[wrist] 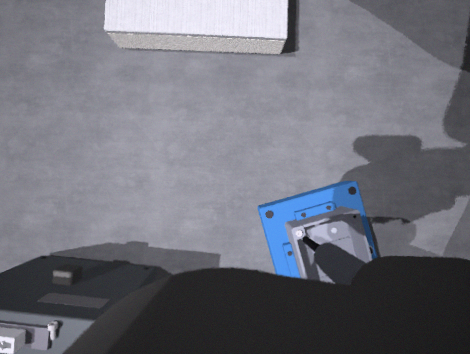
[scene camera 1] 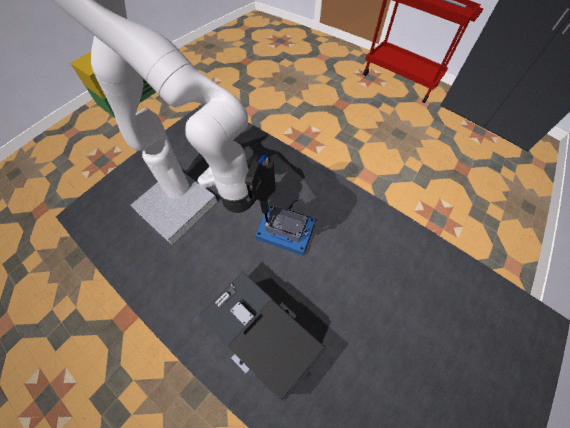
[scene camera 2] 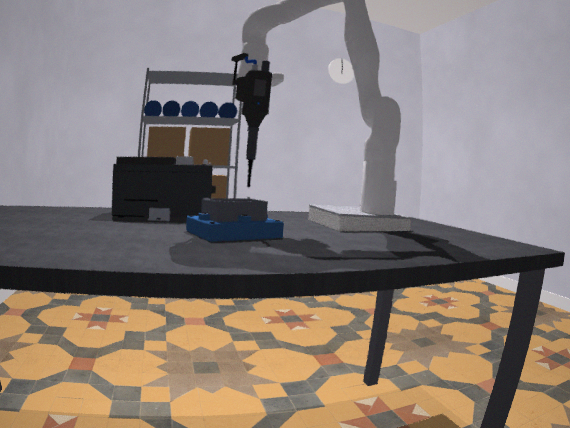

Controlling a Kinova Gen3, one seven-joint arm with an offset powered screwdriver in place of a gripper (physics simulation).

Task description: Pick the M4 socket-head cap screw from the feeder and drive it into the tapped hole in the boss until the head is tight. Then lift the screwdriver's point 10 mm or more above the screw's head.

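Observation:
A bright round screw head (wrist: 299, 233) sits in the boss at the near-left corner of the grey housing (scene camera 1: 290, 223) (scene camera 2: 235, 211) (wrist: 361, 230). The head looks level in the boss; whether it is fully tight is too small to tell. My screwdriver's point (scene camera 1: 267, 220) (scene camera 2: 249, 186) (wrist: 305, 240) is bare and upright above that corner, with a clear gap over the housing in scene camera 2. It carries no screw. The dark feeder (scene camera 1: 277, 345) (scene camera 2: 160, 190) (wrist: 30, 280) stands apart from the housing, and another screw (wrist: 53, 328) stands at its outlet.
The housing sits on a blue fixture (scene camera 1: 295, 246) (scene camera 2: 240, 232) (wrist: 272, 235) on the dark table (scene camera 1: 425, 320). The arm's pale base plate (scene camera 1: 172, 220) (scene camera 2: 350, 221) (wrist: 200, 42) is beside it. A shelf rack (scene camera 2: 190, 77) stands behind the table, and a red cart (scene camera 1: 407, 64) stands on the floor.

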